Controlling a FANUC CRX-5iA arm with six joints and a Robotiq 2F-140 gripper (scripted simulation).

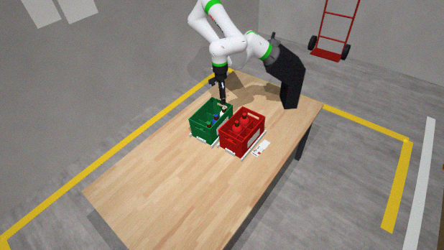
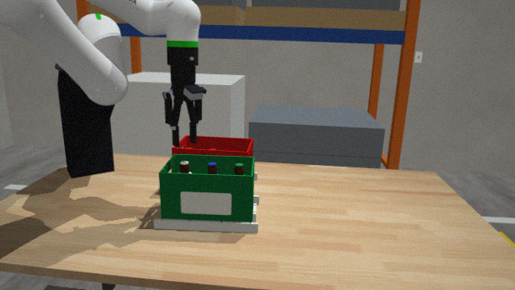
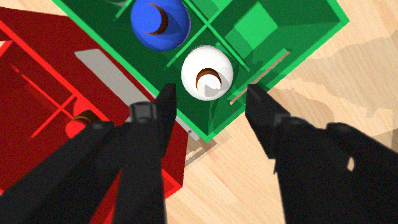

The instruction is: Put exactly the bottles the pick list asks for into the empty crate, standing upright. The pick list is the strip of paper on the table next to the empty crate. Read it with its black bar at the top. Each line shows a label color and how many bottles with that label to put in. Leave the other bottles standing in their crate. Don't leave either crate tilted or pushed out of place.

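My hand is 170 mm above the white-capped bottle. Also, from my hand: green crate: 170 mm below, 80 mm ahead, 60 mm to the right; blue-label bottle: 170 mm below, 90 mm ahead, 20 mm to the right; red-capped bottle: 170 mm below, 160 mm to the left, 10 mm ahead.
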